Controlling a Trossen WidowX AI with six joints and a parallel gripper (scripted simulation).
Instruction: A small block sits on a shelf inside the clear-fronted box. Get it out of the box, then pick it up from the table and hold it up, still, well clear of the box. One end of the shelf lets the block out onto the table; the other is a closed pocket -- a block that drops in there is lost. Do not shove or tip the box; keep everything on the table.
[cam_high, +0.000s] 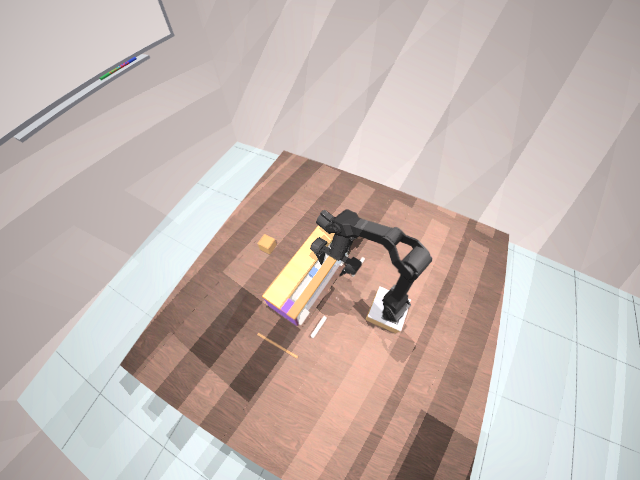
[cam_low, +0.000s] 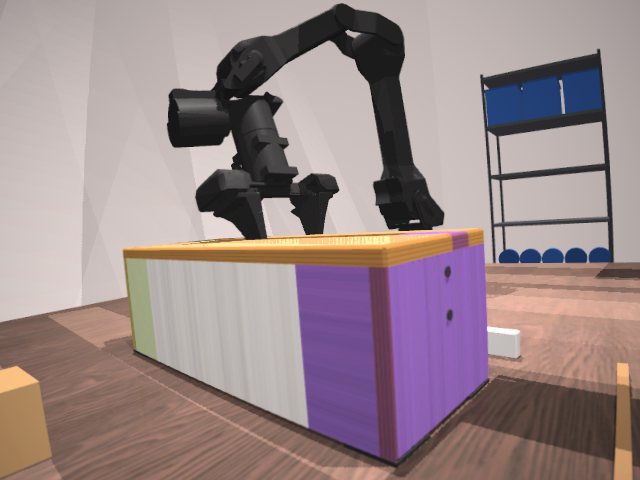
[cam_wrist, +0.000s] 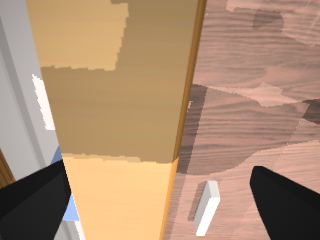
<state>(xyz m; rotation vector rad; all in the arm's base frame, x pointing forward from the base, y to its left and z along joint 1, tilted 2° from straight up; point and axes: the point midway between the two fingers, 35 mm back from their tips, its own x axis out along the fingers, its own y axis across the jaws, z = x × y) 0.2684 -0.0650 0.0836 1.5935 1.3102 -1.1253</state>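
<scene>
My gripper tip is now 40 mm short of the box, 30 mm to the right of it and 40 mm above it. The rest, counted from my gripper tip: orange cube 310 mm ahead, 30 mm to the right, 80 mm below; light-blue block 50 mm ahead, 30 mm to the left, 20 mm below; thin orange stick 80 mm ahead, 320 mm to the left, 100 mm below.
</scene>
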